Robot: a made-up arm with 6 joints.
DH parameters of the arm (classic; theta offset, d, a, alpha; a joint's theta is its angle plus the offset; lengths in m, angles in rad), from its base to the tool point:
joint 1: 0 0.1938 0 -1.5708
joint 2: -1.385 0 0.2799 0
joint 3: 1.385 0 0.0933 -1.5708
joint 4: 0 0.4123 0 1.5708
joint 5: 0 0 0.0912 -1.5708
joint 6: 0 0.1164 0 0
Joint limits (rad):
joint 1: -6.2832..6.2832
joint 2: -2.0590..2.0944
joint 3: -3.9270..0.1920
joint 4: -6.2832..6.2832
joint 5: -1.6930..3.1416
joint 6: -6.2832..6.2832
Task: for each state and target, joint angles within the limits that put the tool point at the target. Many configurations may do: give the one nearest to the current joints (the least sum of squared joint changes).
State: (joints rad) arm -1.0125 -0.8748 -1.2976 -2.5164 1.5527 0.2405
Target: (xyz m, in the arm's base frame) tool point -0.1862 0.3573 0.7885
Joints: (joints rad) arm -1.2579 -1.4600 -1.5418 -2.5788 1.6834 0.2405
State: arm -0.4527 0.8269 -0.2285 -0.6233 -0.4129 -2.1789
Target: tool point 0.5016 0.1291 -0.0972
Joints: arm 0.1100 0.8021 -0.9754 -0.6098 -0.3804 -2.1789
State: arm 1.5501 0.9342 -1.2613 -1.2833 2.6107 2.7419
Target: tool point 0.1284 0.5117 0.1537
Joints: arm 1.5819 0.7089 -1.4651 -1.3602 2.6194 2.7419
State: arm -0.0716 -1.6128 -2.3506 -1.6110 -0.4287 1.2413
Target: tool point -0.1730 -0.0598 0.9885
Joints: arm 0.5947 -0.7592 -2.2604 -1.5798 0.3384 1.2413
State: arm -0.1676 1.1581 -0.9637 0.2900 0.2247 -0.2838
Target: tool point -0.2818 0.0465 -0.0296
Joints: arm -0.1987 1.6863 -0.1420 0.3006 0.4333 -0.2838
